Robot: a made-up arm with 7 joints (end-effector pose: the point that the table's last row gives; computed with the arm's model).
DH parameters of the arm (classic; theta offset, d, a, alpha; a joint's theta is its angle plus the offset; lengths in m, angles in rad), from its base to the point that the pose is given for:
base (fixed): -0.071 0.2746 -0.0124 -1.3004
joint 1: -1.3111 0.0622 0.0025 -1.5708
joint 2: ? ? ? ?
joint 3: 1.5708 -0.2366 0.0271 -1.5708
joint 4: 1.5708 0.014 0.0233 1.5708
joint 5: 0 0.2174 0.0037 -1.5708
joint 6: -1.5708 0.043 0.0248 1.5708
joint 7: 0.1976 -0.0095 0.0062 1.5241
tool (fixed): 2.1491 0.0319 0 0
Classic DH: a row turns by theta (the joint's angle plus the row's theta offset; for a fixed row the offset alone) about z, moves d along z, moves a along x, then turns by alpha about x.
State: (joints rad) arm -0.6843 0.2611 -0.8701 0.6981 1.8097 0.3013 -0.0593
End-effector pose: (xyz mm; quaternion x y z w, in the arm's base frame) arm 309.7 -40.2 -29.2 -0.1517 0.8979 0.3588 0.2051
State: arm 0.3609 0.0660 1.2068 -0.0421 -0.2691 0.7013 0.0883
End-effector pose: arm -105.3 331.4 27.6 0.8543 0.0259 0.5181 0.0319
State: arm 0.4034 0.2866 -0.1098 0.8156 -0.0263 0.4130 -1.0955
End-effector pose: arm -124.7 191.7 -122.7 0.4579 0.0256 0.1659 0.8730
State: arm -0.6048 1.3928 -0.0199 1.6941 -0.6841 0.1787 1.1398
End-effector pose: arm 39.6 554.2 216.0 -0.8369 -0.0976 -0.1864 0.5053
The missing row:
joint 2: 1.2915 0.0143 0.011 1.5708
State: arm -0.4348 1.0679 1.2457 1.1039 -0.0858 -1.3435 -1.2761
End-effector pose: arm 78.3 494.1 161.8 -0.3658 0.8899 -0.2551 0.0952
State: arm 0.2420 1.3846 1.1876 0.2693 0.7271 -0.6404 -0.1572
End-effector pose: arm 140.4 417.2 414.2 -0.4664 0.8205 0.1696 0.2839
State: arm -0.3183 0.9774 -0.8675 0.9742 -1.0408 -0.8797 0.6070
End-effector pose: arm 189.2 377.8 -33.7 -0.6323 0.5491 -0.5454 0.0344
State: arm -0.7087 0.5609 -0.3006 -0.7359 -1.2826 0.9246 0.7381
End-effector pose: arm 272.2 -23.7 248.4 0.2946 -0.6171 0.5119 0.5200
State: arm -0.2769 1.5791 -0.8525 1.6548 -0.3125 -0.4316 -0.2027
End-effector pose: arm 48.9 539.5 313.2 0.8504 -0.4687 -0.2182 0.0971
